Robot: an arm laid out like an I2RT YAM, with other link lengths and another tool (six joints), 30 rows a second.
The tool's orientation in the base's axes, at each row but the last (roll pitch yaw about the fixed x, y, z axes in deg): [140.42, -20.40, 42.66]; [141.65, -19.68, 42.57]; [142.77, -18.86, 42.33]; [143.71, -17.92, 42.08]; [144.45, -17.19, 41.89]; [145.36, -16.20, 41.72]
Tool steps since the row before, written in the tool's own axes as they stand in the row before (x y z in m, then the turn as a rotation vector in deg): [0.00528, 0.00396, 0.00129, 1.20, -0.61, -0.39]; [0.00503, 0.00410, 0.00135, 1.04, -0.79, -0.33]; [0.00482, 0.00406, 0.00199, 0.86, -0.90, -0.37]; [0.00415, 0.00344, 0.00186, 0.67, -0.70, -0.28]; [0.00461, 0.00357, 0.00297, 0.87, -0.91, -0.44]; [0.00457, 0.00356, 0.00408, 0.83, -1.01, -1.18]
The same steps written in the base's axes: [0.00587, 0.00014, 0.00327, 0.36, 1.31, 0.34]; [0.00586, -0.00012, 0.00309, 0.22, 1.32, 0.13]; [0.00615, -0.00040, 0.00238, 0.03, 1.30, 0.04]; [0.00540, -0.00034, 0.00179, 0.03, 1.01, 0.03]; [0.00645, -0.00044, 0.00104, -0.01, 1.33, 0.09]; [0.00705, -0.00075, -0.00001, -0.49, 1.58, 0.61]
